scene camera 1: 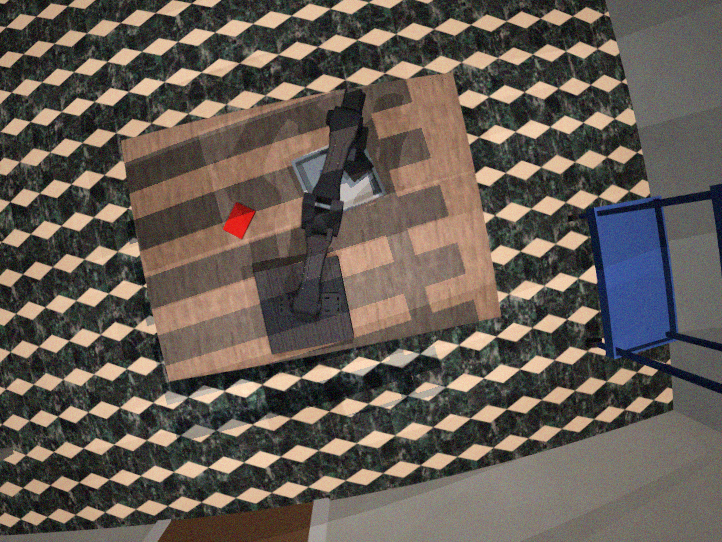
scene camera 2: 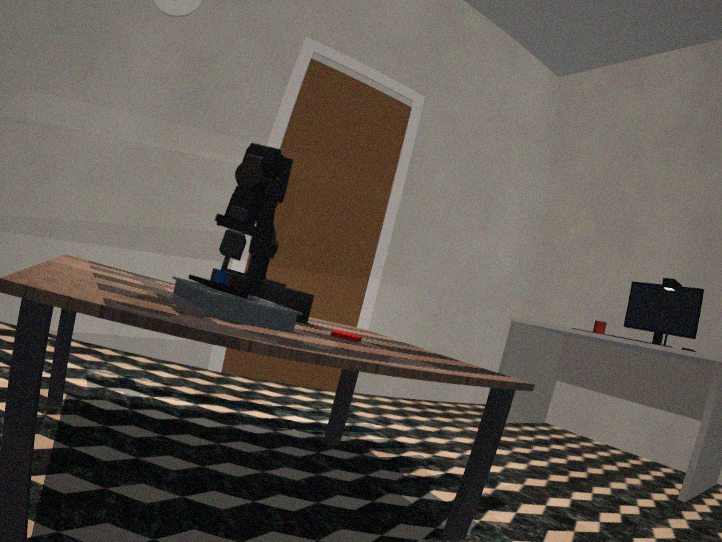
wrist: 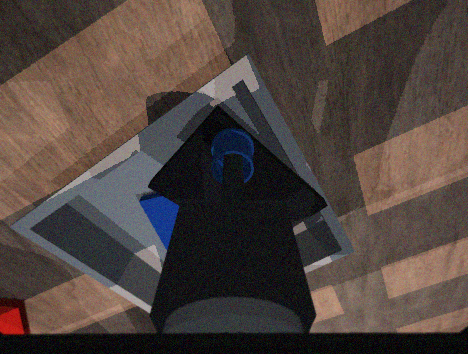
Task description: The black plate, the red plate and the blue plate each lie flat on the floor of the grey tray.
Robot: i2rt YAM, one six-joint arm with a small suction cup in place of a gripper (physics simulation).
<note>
My suction cup (scene camera 2: 221, 276) holds a black plate (wrist: 186, 177), clear of everything else. A blue plate (wrist: 162, 213) rests on a grey tray (scene camera 1: 368, 187).
The grey tray is seen too in the wrist view (wrist: 95, 223). My suction cup shows as well in the wrist view (wrist: 232, 140). Scene camera 2 does not show the blue plate, which is hidden by the grey tray.
</note>
